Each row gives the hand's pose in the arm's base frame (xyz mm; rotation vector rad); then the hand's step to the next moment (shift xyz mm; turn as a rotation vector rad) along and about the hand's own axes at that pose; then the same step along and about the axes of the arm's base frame.
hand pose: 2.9 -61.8 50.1 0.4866 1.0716 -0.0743
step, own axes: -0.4 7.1 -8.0 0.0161 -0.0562 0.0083
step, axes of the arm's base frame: -4.7 9.6 -0.3 -0.0016 -0.0508 -0.0300
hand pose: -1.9 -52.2 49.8 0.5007 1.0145 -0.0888
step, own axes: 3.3 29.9 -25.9 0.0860 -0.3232 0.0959
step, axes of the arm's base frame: -9.8 38.4 -3.0 0.0252 -0.3144 -0.1468
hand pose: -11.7 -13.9 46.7 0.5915 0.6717 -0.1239
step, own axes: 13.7 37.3 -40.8 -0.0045 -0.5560 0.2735
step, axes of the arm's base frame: -0.8 54.6 -16.3 -0.0162 -0.6128 -0.0903
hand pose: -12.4 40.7 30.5 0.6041 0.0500 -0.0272
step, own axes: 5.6 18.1 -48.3 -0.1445 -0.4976 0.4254
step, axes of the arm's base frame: 4.4 42.3 -29.7 -0.1477 -0.6496 0.0754
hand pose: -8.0 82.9 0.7 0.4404 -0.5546 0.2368
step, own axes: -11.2 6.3 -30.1 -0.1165 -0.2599 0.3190
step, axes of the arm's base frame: 2.3 18.4 -27.0 -0.1551 -0.3882 0.0903
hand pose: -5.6 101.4 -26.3 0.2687 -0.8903 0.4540
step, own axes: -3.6 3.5 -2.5 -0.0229 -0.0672 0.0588
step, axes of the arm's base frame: -1.9 3.1 -4.2 -0.0200 -0.0888 0.0148
